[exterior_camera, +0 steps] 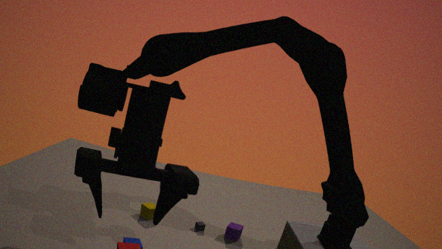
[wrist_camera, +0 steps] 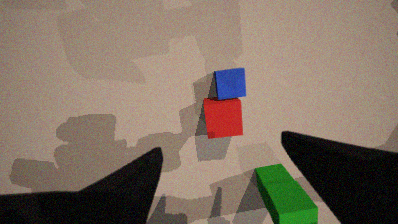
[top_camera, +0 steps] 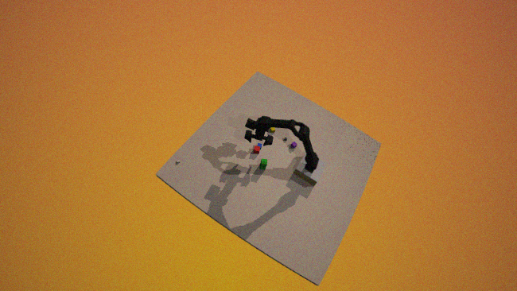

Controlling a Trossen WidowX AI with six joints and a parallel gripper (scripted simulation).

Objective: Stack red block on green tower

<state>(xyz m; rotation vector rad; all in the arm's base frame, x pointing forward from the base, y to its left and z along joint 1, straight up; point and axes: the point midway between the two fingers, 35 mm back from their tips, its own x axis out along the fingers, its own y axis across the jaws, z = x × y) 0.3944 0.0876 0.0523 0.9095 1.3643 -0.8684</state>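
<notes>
Now: gripper tip 80 mm above the red block and 10 mm past it. Round my gripper tip: blue block (80 mm below, 40 mm to the right); small dark cube (230 mm to the right, 120 mm behind, 90 mm below); yellow block (230 mm to the right, 80 mm below).
</notes>
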